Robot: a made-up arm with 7 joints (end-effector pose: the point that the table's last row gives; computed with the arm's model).
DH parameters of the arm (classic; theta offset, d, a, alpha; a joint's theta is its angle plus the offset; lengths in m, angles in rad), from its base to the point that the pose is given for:
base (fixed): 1.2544 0 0.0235 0
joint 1: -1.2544 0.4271 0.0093 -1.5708
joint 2: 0 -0.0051 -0.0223 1.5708
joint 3: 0 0.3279 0.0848 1.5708
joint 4: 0 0.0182 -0.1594 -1.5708
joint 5: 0 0.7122 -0.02 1.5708
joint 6: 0 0.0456 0.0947 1.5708
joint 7: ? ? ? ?
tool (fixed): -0.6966 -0.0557 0 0
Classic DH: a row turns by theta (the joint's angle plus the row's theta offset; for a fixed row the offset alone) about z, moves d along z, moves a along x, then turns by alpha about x.
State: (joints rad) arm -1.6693 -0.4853 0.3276 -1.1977 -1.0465 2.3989 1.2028
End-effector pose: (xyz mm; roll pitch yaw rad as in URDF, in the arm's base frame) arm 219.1 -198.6 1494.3 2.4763 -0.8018 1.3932
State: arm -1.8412 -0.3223 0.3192 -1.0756 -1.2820 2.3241 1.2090
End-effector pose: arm 144.6 -316.5 1493.9 2.5678 -0.8023 0.9445
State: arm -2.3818 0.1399 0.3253 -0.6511 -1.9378 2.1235 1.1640
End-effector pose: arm -238.3 -447.0 1462.9 2.7265 -0.6542 -0.3145
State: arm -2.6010 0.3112 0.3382 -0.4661 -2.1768 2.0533 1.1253
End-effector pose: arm -402.4 -383.6 1442.7 2.7208 -0.5867 -0.7701
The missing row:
joint 7: -0.8569 -0.0221 0.0036 2.6079
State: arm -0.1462 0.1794 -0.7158 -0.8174 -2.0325 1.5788 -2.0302
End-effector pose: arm 516.0 -437.3 1353.6 2.7821 1.4135 -2.6429
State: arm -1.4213 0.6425 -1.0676 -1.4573 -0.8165 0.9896 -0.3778
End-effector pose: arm -706.8 -683.8 699.7 -1.5624 0.7928 -2.5816
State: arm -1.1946 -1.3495 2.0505 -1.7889 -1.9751 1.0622 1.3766
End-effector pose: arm 579.2 751.4 116.8 2.6193 0.5515 1.4817
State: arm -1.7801 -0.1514 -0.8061 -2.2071 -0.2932 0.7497 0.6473
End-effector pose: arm -702.3 -275.3 454.2 -1.2616 0.7930 3.0821
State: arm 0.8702 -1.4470 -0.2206 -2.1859 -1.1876 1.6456 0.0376
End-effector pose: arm 244.8 -64.6 1261.6 -1.7542 -0.8146 1.2685
